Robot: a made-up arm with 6 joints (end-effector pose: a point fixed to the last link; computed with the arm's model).
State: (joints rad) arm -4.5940 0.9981 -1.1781 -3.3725 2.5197 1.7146
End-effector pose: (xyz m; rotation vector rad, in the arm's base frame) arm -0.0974 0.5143 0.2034 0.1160 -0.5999 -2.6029
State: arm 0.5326 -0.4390 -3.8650 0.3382 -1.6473 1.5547
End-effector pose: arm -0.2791 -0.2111 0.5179 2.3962 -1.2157 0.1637
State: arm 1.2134 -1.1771 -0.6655 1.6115 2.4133 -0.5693
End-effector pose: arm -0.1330 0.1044 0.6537 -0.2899 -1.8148 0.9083
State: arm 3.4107 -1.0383 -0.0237 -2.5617 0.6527 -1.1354
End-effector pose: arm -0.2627 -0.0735 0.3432 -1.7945 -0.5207 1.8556
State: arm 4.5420 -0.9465 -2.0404 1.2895 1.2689 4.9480
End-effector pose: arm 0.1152 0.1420 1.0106 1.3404 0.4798 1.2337
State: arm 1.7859 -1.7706 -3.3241 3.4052 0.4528 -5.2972
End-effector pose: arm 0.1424 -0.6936 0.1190 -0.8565 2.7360 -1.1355
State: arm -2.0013 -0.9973 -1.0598 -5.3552 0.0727 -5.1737
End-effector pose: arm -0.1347 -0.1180 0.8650 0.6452 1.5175 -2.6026
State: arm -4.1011 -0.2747 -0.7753 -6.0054 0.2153 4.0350
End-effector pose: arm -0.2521 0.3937 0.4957 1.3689 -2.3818 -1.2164
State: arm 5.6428 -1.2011 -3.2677 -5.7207 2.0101 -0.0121
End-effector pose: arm -0.4070 0.4095 0.6336 1.0306 0.4301 2.2356
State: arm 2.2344 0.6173 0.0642 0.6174 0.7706 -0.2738
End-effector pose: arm 0.0384 -0.0654 0.1050 1.2246 1.3978 -0.8721
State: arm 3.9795 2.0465 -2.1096 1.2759 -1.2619 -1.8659
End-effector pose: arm -0.3411 -0.1593 -0.0855 1.3819 -1.6684 -1.4468
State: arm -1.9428 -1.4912 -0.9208 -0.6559 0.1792 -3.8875
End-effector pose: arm 0.0569 0.0177 0.8653 -0.4752 -1.1532 2.6391
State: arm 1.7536 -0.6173 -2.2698 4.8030 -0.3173 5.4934
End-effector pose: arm -0.1173 -0.1119 1.0219 -0.5185 0.0932 2.6225
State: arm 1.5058 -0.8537 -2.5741 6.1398 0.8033 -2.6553
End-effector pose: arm -0.0199 -0.3550 1.0167 -0.2155 0.5637 1.8173
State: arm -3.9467 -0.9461 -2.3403 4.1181 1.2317 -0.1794
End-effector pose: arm 0.3121 -0.2194 0.9889 -1.8740 -0.1791 -2.4361
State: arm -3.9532 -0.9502 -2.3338 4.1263 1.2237 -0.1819
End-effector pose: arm 0.3094 -0.2208 0.9895 -1.8621 -0.1821 -2.4472
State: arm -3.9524 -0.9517 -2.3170 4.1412 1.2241 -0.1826
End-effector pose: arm 0.3048 -0.2144 0.9922 -1.8438 -0.2095 -2.4523
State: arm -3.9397 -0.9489 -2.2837 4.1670 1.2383 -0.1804
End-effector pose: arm 0.2969 -0.1956 0.9978 -1.8154 -0.2763 -2.4464
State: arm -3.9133 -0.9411 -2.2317 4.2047 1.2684 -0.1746
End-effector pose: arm 0.2840 -0.1629 1.0055 -1.7761 -0.3872 -2.4265
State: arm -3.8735 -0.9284 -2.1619 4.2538 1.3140 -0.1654
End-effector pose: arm 0.2637 -0.1174 1.0130 -1.7266 -0.5400 -2.3909
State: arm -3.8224 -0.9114 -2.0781 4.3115 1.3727 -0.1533
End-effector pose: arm 0.2344 -0.0635 1.0169 -1.6689 -0.7250 -2.3406
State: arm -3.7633 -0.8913 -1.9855 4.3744 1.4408 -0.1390
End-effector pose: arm 0.1958 -0.0071 1.0145 -1.6058 -0.9293 -2.2794
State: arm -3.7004 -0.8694 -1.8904 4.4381 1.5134 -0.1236
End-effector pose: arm 0.1504 0.0456 1.0043 -1.5402 -1.1379 -2.2142
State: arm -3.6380 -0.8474 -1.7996 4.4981 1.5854 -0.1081
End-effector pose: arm 0.1027 0.0894 0.9872 -1.4759 -1.3352 -2.1518
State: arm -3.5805 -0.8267 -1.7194 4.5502 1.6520 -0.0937
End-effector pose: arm 0.0581 0.1218 0.9662 -1.4176 -1.5081 -2.0987
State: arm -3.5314 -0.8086 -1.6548 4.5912 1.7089 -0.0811
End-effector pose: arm 0.0210 0.1434 0.9453 -1.3694 -1.6466 -2.0583
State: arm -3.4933 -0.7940 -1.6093 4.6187 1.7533 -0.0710
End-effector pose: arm -0.0058 0.1561 0.9284 -1.3355 -1.7446 -2.0313
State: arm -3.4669 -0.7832 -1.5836 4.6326 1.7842 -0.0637
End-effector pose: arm -0.0221 0.1626 0.9176 -1.3174 -1.8023 -2.0157
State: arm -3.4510 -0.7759 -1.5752 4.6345 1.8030 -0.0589
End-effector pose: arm -0.0292 0.1651 0.9131 -1.3138 -1.8252 -2.0086
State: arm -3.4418 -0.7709 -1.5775 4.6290 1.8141 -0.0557
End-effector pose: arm -0.0308 0.1655 0.9127 -1.3196 -1.8267 -2.0061
